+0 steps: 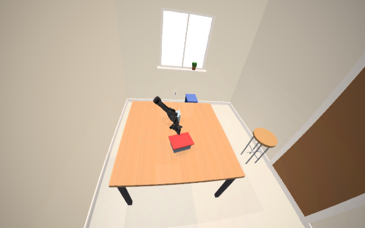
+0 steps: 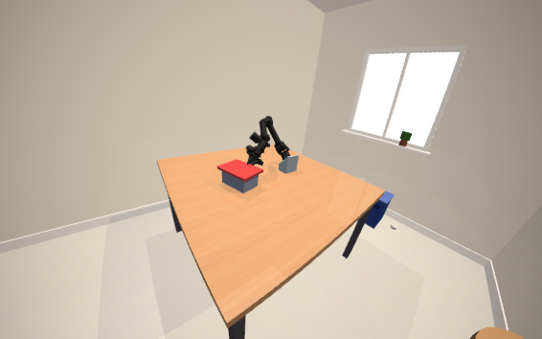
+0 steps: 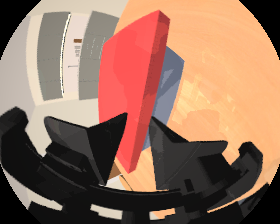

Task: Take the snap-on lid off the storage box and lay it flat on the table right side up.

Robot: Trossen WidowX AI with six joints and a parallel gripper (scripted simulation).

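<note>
Now: gripper tip 70 mm short of the red lid and 30 mm to the right of it. From my gripper tip the other things lie so: storage box (70 mm ahead, 50 mm below, 30 mm to the left).
</note>
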